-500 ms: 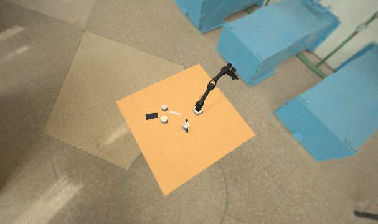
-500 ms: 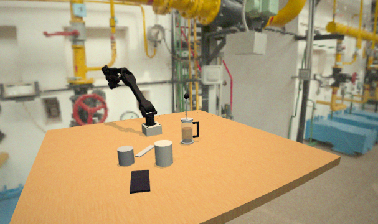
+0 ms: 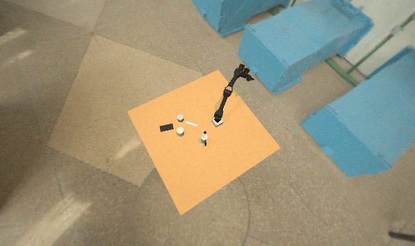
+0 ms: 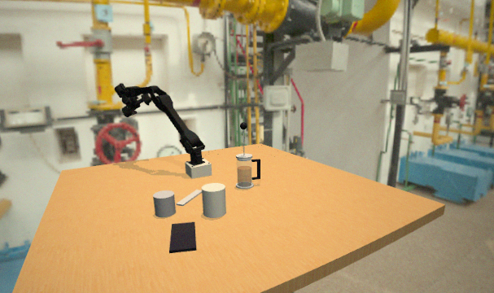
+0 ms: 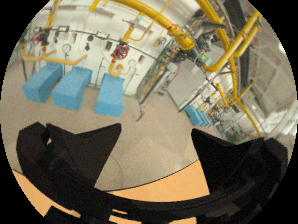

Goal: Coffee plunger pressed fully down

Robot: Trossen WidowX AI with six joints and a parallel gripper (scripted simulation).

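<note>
My gripper tip is now 870 mm short of the glass coffee press, 170 mm above it and 150 mm to the right of it. Also, from my gripper tip: flat silver bar 830 mm ahead, 300 mm below, 120 mm to the right; grey cylinder 890 mm ahead, 270 mm below, 240 mm to the right.
</note>
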